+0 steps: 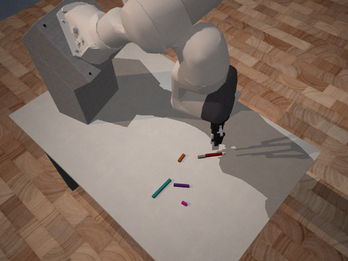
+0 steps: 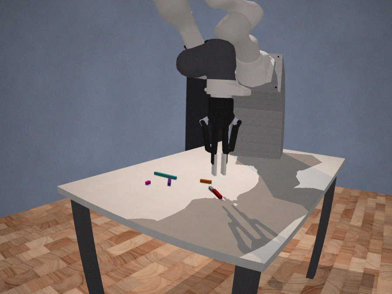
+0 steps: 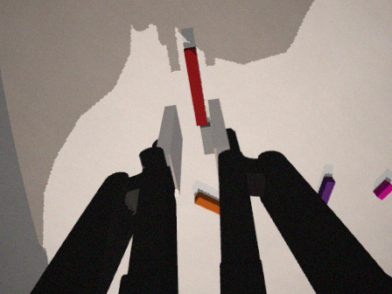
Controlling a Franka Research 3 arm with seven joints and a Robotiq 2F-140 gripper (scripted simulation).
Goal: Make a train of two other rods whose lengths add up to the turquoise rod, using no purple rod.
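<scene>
My gripper is now 10 cm above the red rod. From my hand the other things lie so: purple rod 2 cm ahead, 19 cm to the right, 10 cm below; then grey rod 2 cm behind, 5 cm to the right, 10 cm below; then orange rod 7 cm behind, 11 cm to the right, 10 cm below.
</scene>
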